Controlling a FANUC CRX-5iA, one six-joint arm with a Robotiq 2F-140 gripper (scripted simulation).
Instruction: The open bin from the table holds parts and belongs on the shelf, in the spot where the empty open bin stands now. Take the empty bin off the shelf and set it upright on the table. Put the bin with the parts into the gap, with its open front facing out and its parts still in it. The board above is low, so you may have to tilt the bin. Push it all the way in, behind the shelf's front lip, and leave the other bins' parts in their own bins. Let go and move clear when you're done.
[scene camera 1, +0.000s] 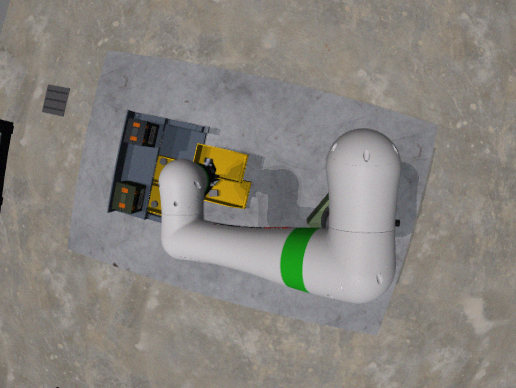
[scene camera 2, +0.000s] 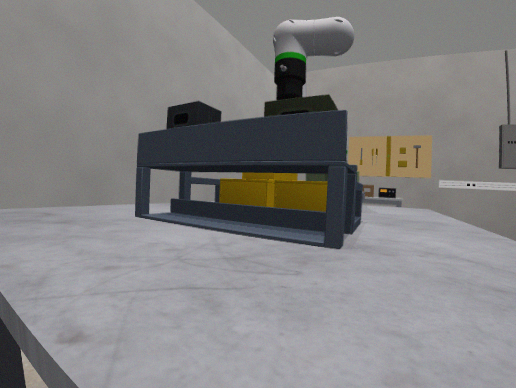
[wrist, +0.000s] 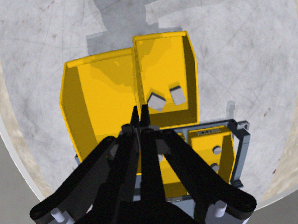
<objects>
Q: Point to a yellow bin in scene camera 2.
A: At 255, 192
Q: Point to my gripper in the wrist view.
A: At 142, 114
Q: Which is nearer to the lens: the yellow bin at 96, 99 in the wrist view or the dark shelf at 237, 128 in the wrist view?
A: The yellow bin.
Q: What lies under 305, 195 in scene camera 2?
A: A yellow bin.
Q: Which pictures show the black box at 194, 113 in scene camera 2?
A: Scene camera 1 and scene camera 2 only.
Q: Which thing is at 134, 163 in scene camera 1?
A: A dark shelf.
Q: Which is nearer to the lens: the black box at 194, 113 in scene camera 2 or the dark shelf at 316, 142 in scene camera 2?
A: The dark shelf.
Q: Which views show the dark shelf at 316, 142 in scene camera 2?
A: Scene camera 1, scene camera 2 and the wrist view: all of them.
</objects>
